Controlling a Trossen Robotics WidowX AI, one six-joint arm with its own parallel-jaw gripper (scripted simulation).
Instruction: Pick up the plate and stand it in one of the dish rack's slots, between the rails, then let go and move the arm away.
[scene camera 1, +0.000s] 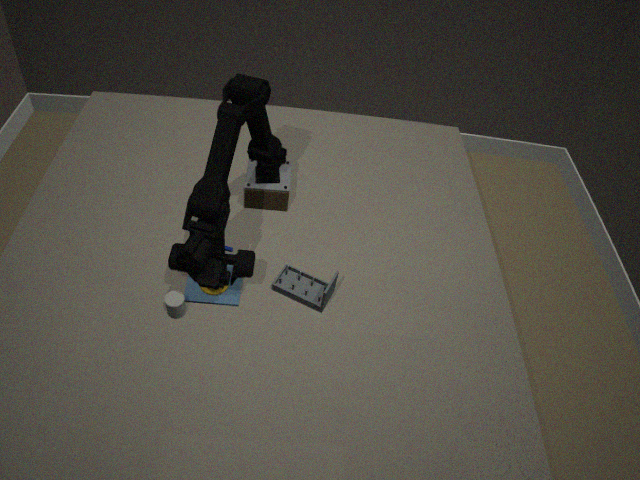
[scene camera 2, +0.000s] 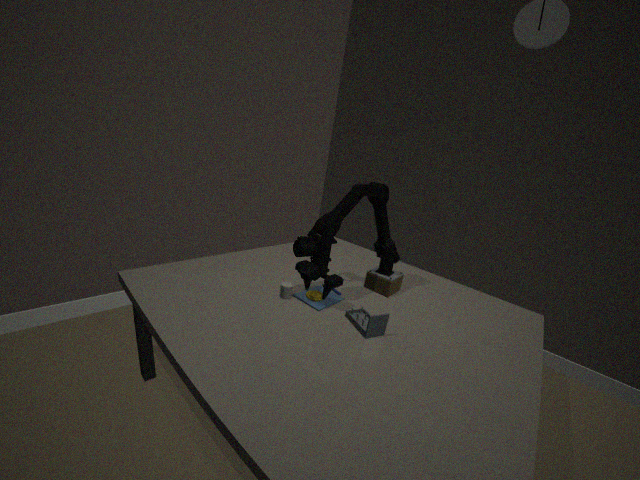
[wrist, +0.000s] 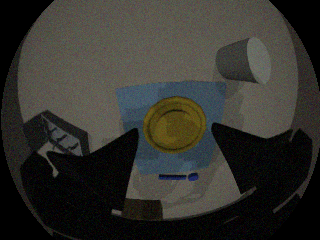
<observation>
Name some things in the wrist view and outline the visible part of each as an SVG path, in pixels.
My gripper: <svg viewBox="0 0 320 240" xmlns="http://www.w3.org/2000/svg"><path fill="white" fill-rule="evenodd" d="M312 139L299 129L291 144L292 128L272 139L263 139L212 123L212 135L241 195L253 187L256 191L231 207L185 220L131 220L112 215L112 209L123 212L139 128L129 129L87 156L45 152L47 160L33 151L21 165L20 177L37 216L47 227L69 236L68 239L53 232L56 240L73 240L71 236L80 240L268 240L299 204L300 196L295 193L273 213L307 179ZM52 165L56 168L56 171L59 172L57 173L56 179L52 176Z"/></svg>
A yellow plate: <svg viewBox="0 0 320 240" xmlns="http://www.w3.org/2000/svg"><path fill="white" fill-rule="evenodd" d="M172 96L157 101L156 104L153 104L148 109L147 115L143 119L143 131L148 144L153 149L156 149L156 151L180 153L195 147L203 139L204 133L207 131L207 116L205 116L203 109L195 100L184 96Z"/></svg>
A grey dish rack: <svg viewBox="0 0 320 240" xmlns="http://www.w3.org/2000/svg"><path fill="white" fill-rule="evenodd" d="M21 125L23 127L24 139L27 140L28 148L31 148L32 152L39 151L49 141L53 145L52 151L56 148L57 151L63 152L63 155L64 153L65 155L73 156L89 155L88 132L84 132L83 129L79 129L71 123L65 123L64 120L61 120L61 117L49 112L48 109L47 111L40 112L40 115L31 117L31 120L25 121L24 125Z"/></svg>
</observation>
